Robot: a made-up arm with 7 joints.
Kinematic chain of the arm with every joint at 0, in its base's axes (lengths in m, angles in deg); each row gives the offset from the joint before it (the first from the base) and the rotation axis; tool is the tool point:
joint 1: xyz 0 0.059 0 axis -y
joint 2: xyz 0 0.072 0 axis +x
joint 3: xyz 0 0 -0.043 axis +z
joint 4: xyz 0 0 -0.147 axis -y
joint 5: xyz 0 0 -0.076 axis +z
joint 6: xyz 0 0 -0.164 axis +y
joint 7: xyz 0 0 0 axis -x
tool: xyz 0 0 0
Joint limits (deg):
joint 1: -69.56..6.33
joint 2: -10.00..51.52
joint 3: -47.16..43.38
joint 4: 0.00..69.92
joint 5: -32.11..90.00
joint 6: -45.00..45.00
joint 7: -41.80..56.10
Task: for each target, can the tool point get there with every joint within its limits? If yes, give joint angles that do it. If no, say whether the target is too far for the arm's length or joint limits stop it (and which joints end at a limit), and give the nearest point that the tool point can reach.
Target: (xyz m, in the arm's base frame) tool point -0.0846 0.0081 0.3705
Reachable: no: joint limits stop it (at a limit: joint 1, joint 2, joint 4) | nearest point -0.3968 0.0563 -0.1479 | short by 0.607 m
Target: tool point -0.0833 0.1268 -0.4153
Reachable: yes | joints -22.37 -2.19 8.18 19.94 36.07 -15.37 12.51
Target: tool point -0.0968 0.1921 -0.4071
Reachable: yes | joints -24.36 3.96 22.26 21.03 -12.89 -37.36 -25.52
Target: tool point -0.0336 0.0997 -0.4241
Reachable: yes | joints -12.62 -4.95 4.88 14.51 -22.18 26.34 -1.66
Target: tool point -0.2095 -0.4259 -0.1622
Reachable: no: too far | nearest point -0.1714 -0.0790 -0.2273 | short by 0.355 m
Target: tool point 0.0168 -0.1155 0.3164
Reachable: no: joint limits stop it (at a limit: joint 1, joint 2, joint 3, joint 4) | nearest point 0.1787 -0.0791 -0.2212 | short by 0.563 m
